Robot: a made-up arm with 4 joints.
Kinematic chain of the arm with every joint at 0, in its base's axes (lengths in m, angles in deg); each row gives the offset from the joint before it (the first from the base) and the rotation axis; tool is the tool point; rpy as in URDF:
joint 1: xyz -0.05 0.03 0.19 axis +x
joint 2: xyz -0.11 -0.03 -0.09 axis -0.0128 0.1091 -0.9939
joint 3: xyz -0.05 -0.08 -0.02 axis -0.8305 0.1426 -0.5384
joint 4: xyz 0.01 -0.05 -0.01 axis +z
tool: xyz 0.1 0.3 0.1 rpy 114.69 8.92 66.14
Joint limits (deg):
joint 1: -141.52..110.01
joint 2: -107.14..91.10
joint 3: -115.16..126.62
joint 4: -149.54..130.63
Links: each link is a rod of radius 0.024 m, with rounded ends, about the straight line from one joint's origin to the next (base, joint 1, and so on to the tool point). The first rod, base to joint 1, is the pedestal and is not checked.
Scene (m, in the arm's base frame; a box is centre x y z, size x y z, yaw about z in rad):
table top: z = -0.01
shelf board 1: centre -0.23 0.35 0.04 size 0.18 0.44 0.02 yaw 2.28
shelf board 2: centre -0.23 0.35 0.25 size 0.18 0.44 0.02 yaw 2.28
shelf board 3: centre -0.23 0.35 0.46 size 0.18 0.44 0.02 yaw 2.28
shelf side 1: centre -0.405 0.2 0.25 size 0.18 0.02 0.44 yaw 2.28
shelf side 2: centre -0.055 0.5 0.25 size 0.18 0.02 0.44 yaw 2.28
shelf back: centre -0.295 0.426 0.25 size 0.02 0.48 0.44 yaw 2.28
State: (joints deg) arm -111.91 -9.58 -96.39 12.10
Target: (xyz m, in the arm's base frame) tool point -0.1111 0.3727 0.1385
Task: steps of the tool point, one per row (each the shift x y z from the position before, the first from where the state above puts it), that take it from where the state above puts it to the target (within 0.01 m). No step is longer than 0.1 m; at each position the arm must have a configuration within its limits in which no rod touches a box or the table.
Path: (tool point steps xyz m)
1: 0.0725 -0.0109 0.0010
2: 0.0635 -0.0174 -0.0151
3: 0.0493 -0.0145 -0.0309
4: 0.0323 -0.0043 -0.0418
5: 0.0152 0.0091 -0.0450
6: 0.0006 0.0222 -0.0409
7: -0.0094 0.0324 -0.0312
8: -0.0142 0.0390 -0.0180
9: -0.0135 0.0418 -0.0026
10: -0.0085 0.0414 0.0146

